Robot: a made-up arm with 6 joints. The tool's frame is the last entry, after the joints.
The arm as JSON. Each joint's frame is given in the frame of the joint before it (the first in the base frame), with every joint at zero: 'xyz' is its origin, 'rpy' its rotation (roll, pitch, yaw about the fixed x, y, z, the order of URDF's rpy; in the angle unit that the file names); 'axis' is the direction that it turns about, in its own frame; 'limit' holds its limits. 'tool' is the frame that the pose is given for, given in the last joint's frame.
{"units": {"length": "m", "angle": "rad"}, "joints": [
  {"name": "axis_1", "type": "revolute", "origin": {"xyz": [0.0, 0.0, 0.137], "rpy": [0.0, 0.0, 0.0]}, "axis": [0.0, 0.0, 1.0], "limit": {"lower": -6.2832, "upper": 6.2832}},
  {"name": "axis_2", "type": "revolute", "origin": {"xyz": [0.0, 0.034, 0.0], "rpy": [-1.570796, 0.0, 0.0]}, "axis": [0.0, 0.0, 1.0], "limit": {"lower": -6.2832, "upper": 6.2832}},
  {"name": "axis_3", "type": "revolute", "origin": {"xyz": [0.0, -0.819, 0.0], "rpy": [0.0, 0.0, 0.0]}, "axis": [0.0, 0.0, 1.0], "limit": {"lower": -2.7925, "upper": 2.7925}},
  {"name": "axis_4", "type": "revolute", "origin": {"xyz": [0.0, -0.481, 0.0], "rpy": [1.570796, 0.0, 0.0]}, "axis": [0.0, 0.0, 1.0], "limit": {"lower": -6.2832, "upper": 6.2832}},
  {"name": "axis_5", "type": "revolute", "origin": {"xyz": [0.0, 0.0, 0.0], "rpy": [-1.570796, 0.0, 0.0]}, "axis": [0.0, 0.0, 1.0], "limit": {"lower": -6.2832, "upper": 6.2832}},
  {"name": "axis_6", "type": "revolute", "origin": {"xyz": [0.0, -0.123, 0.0], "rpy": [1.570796, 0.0, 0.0]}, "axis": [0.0, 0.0, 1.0], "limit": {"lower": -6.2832, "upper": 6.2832}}
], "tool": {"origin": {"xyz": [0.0, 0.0, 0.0], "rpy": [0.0, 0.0, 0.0]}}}
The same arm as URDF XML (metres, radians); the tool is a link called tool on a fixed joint. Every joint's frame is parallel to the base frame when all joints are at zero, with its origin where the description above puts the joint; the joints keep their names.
<robot name="arm">
<joint name="tool_joint" type="fixed"><parent link="link6"/><child link="tool"/><origin xyz="0.0000 0.0000 0.0000" rpy="0.0000 0.0000 0.0000"/></joint>
<joint name="axis_6" type="revolute"><parent link="link5"/><child link="link6"/><origin xyz="0.0000 0.0000 0.1230" rpy="0.0000 0.0000 0.0000"/><axis xyz="0 0 1"/><limit lower="-6.2832" upper="6.2832"/></joint>
<joint name="axis_5" type="revolute"><parent link="link4"/><child link="link5"/><origin xyz="0.0000 0.0000 0.0000" rpy="0.0000 0.0000 0.0000"/><axis xyz="0 1 0"/><limit lower="-6.2832" upper="6.2832"/></joint>
<joint name="axis_4" type="revolute"><parent link="link3"/><child link="link4"/><origin xyz="0.0000 0.0000 0.4810" rpy="0.0000 0.0000 0.0000"/><axis xyz="0 0 1"/><limit lower="-6.2832" upper="6.2832"/></joint>
<joint name="axis_3" type="revolute"><parent link="link2"/><child link="link3"/><origin xyz="0.0000 0.0000 0.8190" rpy="0.0000 0.0000 0.0000"/><axis xyz="0 1 0"/><limit lower="-2.7925" upper="2.7925"/></joint>
<joint name="axis_2" type="revolute"><parent link="link1"/><child link="link2"/><origin xyz="0.0000 0.0340 0.0000" rpy="0.0000 0.0000 0.0000"/><axis xyz="0 1 0"/><limit lower="-6.2832" upper="6.2832"/></joint>
<joint name="axis_1" type="revolute"><parent link="base_link"/><child link="link1"/><origin xyz="0.0000 0.0000 0.1370" rpy="0.0000 0.0000 0.0000"/><axis xyz="0 0 1"/><limit lower="-6.2832" upper="6.2832"/></joint>
<link name="base_link"/>
<link name="link1"/>
<link name="link2"/>
<link name="link3"/>
<link name="link4"/>
<link name="link5"/>
<link name="link6"/>
<link name="tool"/>
</robot>

